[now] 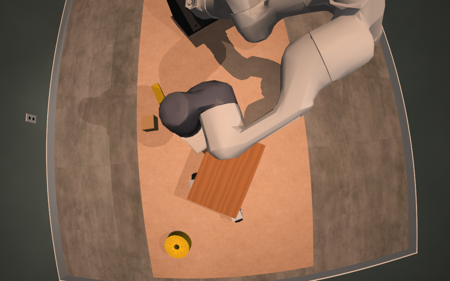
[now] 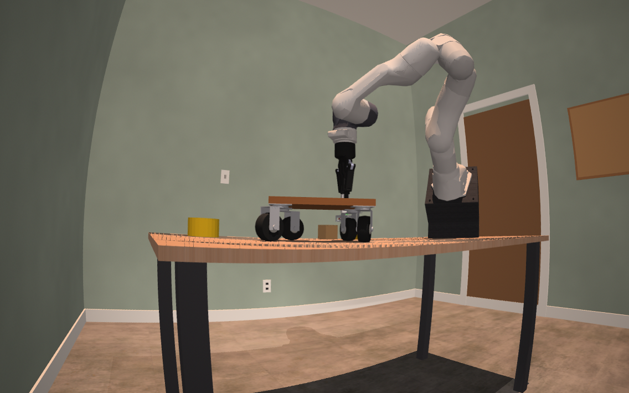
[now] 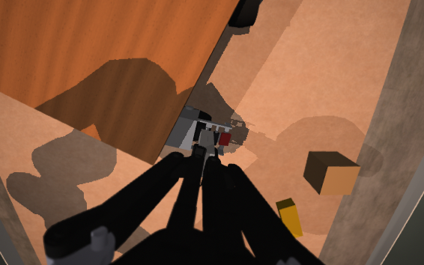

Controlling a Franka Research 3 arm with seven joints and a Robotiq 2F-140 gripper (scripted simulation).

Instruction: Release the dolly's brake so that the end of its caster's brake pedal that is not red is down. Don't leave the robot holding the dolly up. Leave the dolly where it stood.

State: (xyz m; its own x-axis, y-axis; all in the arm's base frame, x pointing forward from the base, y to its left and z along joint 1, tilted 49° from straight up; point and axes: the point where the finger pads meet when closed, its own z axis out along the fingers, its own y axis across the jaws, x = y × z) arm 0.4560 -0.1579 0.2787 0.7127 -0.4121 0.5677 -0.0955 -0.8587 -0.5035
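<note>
Right now the brake pedal is 5 cm below my hand and 1 cm to the right of it. The rest, counted from my hand: brown cube 25 cm to the right, 10 cm below, 7 cm behind; yellow spool 47 cm ahead, 13 cm to the right, 10 cm below.
</note>
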